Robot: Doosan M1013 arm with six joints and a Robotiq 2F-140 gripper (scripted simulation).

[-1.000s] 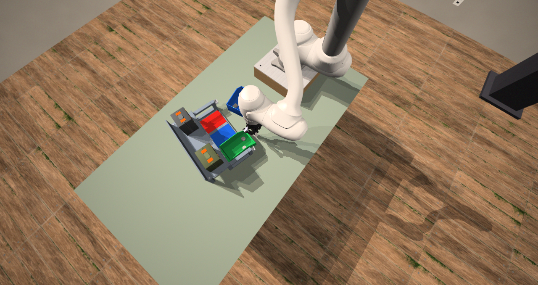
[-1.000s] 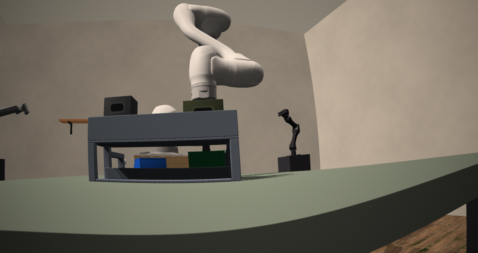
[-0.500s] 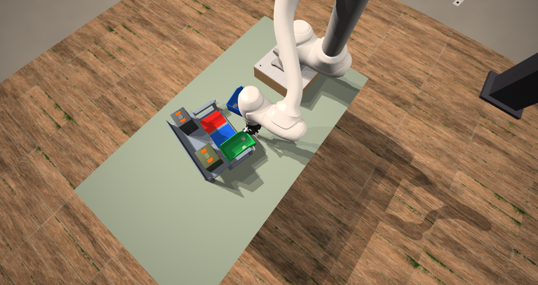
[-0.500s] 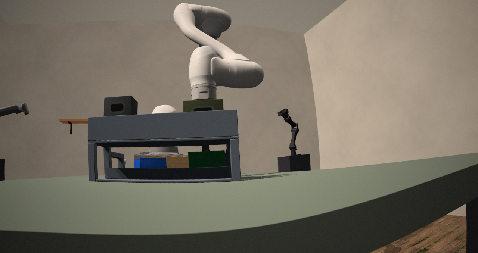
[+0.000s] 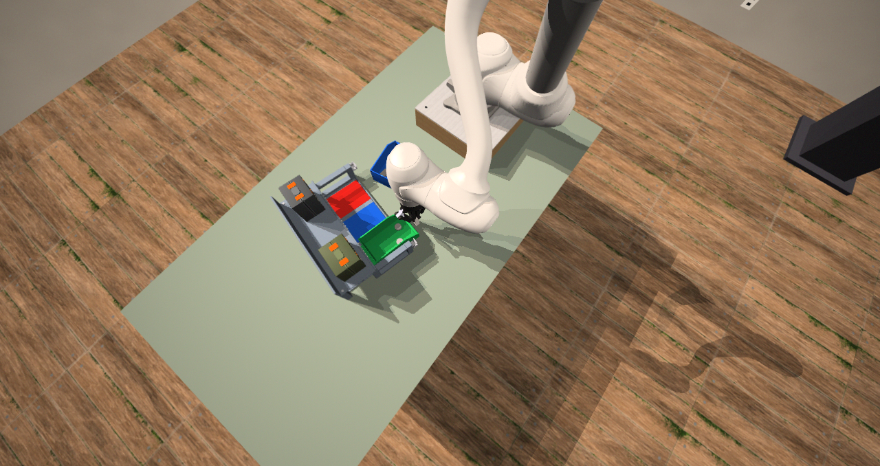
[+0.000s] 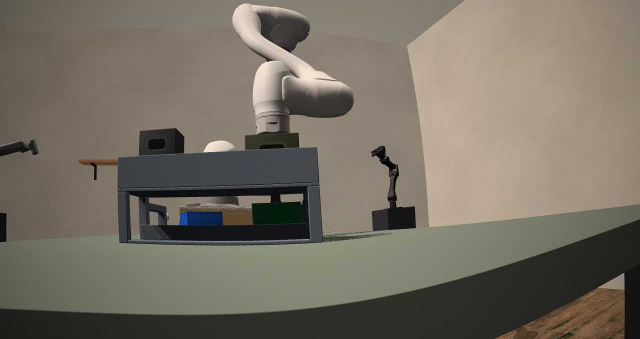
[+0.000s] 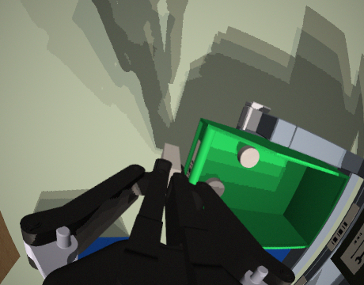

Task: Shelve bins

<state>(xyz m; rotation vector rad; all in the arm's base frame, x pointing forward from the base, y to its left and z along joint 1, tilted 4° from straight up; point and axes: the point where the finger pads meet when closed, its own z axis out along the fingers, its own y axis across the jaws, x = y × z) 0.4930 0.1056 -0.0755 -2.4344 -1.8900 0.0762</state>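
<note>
Right now the green bin is 11 cm ahead of my hand and 3 cm to the right of it. From my hand the other things lie so: black box 19 cm ahead, 29 cm to the right, 12 cm above; olive box 25 cm ahead, 6 cm to the right, 10 cm above; blue bin 13 cm behind, 20 cm to the right, 1 cm below.
</note>
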